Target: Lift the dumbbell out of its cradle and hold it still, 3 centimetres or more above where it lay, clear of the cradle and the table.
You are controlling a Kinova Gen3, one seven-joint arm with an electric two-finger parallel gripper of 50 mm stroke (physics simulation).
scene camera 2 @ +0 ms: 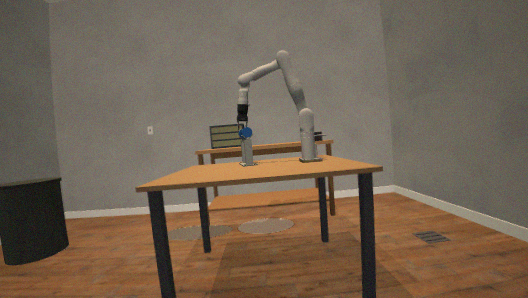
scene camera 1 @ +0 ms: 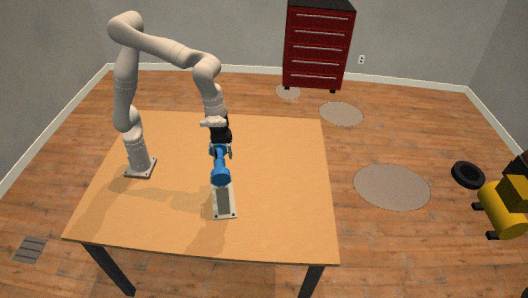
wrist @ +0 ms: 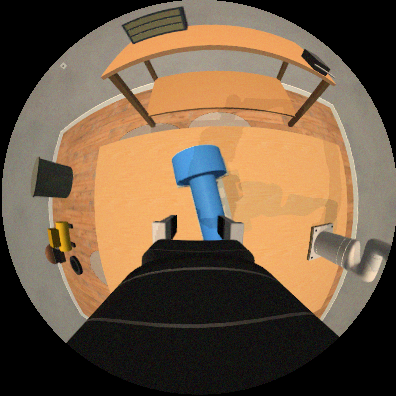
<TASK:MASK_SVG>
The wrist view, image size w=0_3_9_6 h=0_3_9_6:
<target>my gripper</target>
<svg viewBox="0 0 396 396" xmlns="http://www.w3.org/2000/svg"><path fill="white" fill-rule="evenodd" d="M66 343L96 366L129 382L173 393L215 394L242 390L279 378L313 359L339 336L315 316L269 271L254 262L253 254L242 244L243 222L235 222L224 215L217 215L217 233L223 240L172 239L177 232L177 215L170 214L160 221L154 220L151 222L152 245L141 256L141 265L126 275Z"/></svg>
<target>blue dumbbell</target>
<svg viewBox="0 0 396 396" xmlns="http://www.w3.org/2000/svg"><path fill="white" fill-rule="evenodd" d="M185 148L174 154L171 158L176 185L190 186L203 240L223 240L217 233L217 215L225 215L215 178L225 174L226 169L219 147L212 144L200 144Z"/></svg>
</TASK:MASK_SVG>
